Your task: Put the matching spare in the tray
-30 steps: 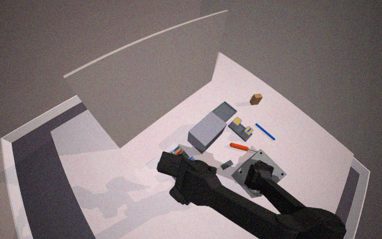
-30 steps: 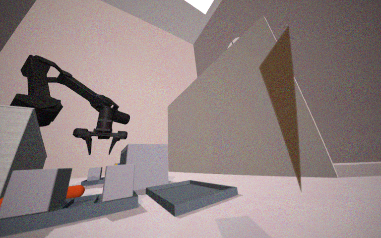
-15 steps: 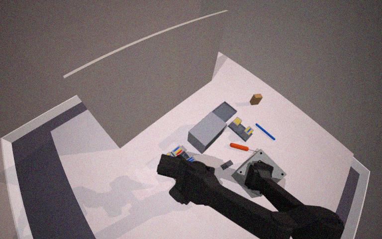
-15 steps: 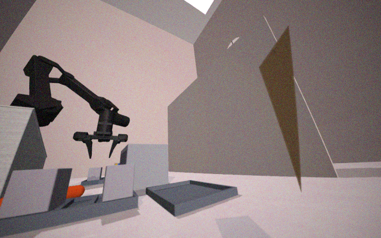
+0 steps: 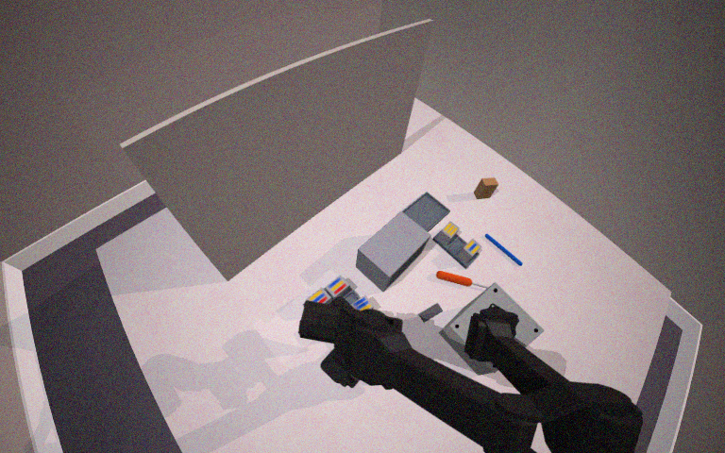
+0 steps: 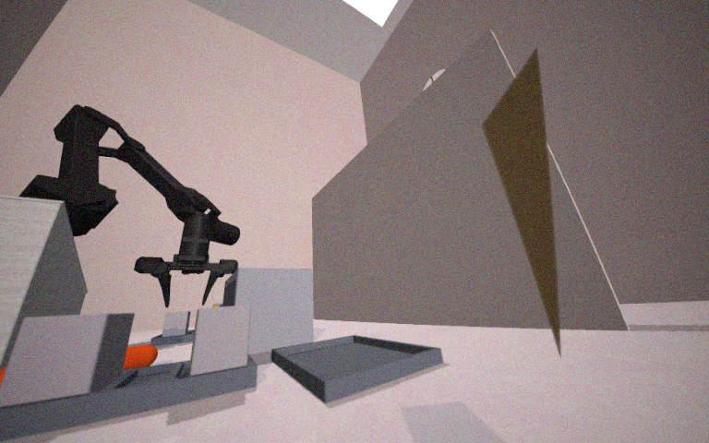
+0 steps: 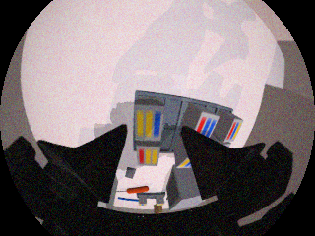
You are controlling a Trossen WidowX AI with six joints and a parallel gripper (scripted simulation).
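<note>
Now: the grey spare block 1 cm behind my gripper tip and 2 cm below it. Round my gripper tip: grey box: 9 cm ahead, 23 cm to the right, 1 cm below; grey wall: 34 cm ahead, 26 cm to the right, 16 cm above; dark grey tray: 10 cm ahead, 44 cm to the right, 6 cm below.
</note>
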